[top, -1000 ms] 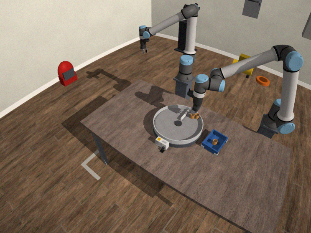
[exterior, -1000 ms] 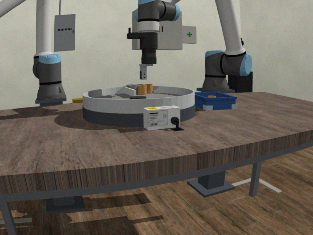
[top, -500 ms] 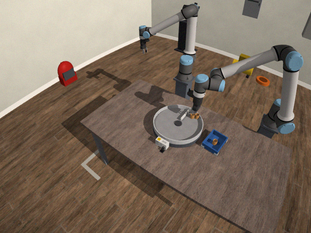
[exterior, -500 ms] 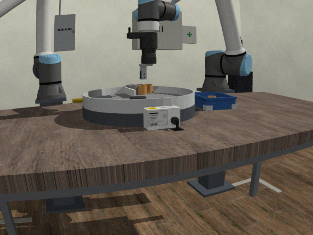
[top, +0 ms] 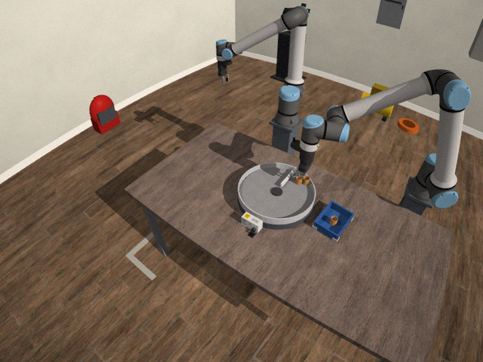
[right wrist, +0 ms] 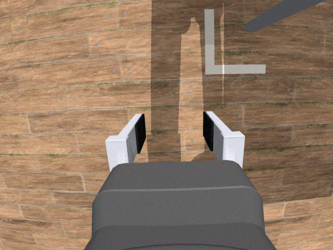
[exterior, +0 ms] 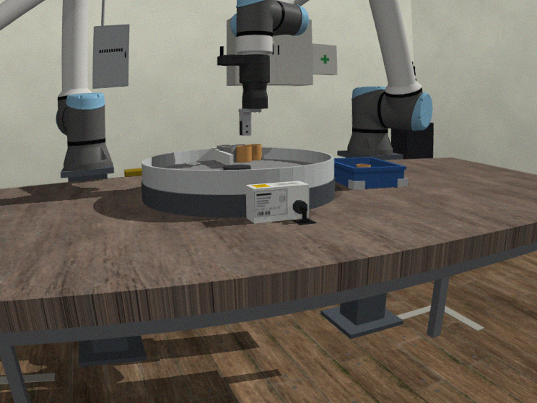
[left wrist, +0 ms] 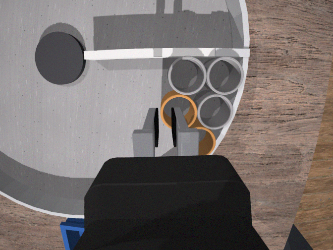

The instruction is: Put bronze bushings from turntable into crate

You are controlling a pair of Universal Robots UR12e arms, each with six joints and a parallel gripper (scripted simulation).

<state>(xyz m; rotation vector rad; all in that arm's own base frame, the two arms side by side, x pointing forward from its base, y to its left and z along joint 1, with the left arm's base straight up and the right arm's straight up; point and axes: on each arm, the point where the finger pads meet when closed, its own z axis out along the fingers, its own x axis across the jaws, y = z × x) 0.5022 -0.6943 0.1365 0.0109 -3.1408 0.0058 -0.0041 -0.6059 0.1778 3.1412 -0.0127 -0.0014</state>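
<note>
The turntable lies 130 mm ahead of my left hand, 50 mm to the right of it and 80 mm below it. Also, from my left hand: blue crate (60 mm ahead, 290 mm to the left, 110 mm below).
</note>
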